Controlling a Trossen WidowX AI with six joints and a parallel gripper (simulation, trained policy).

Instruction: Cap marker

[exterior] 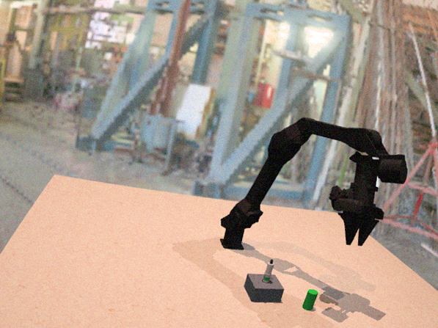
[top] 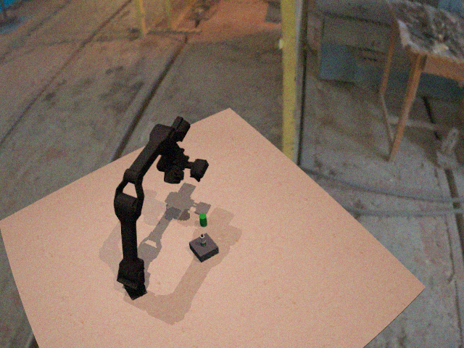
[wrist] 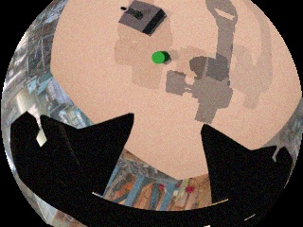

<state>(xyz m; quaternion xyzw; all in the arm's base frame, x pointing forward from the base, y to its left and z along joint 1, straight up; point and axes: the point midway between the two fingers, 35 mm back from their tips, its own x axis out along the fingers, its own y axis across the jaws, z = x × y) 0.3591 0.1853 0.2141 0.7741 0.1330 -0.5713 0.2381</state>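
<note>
Right now my gripper tip is 160 mm above the green cap, 70 mm to the left of it and 10 mm past it. Round my gripper tip: holder block 170 mm to the right, 160 mm below, 70 mm behind.
</note>
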